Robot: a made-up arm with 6 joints. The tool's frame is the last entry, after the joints.
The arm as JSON. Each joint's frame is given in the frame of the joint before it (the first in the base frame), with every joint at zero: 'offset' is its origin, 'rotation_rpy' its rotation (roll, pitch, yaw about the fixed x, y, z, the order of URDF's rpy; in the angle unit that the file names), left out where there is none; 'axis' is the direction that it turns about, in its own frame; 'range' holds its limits. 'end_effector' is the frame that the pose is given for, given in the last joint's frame.
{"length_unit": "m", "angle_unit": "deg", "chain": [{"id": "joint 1", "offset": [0.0, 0.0, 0.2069], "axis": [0.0, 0.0, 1.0], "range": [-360.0, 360.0]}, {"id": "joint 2", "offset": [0.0, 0.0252, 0.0], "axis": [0.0, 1.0, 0.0], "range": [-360.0, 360.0]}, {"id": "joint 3", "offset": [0.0, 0.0, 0.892], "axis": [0.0, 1.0, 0.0], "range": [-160.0, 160.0]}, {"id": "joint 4", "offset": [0.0, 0.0, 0.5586], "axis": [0.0, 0.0, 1.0], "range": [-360.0, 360.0]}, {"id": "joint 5", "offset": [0.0, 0.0, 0.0], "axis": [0.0, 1.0, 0.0], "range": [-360.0, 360.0]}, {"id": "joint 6", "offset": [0.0, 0.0, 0.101], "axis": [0.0, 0.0, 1.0], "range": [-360.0, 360.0]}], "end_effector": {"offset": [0.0, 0.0, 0.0]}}
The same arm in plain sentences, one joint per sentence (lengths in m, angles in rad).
The arm has six revolute joints in a row. What follows holds with every joint at zero, and every direction is one of the base frame's.
The first joint lies 0.2069 m along +z from the base frame's origin and turns about +z, from -6.2832 to 6.2832 rad.
The second joint lies 0.0252 m along +y from the first joint and turns about +y, from -6.2832 to 6.2832 rad.
The third joint lies 0.892 m along +z from the second joint and turns about +y, from -2.7925 to 2.7925 rad.
The fourth joint lies 0.5586 m along +z from the third joint and turns about +z, from -6.2832 to 6.2832 rad.
The fifth joint lies at the same point as the fourth joint and turns about +y, from -6.2832 to 6.2832 rad.
The sixth joint lies 0.101 m along +z from the fifth joint and turns about +z, from -6.2832 to 6.2832 rad.
The tool frame, which is the frame that the pose is given for, lies at the same point as the sixth joint; its axes are parallel to the base frame's.

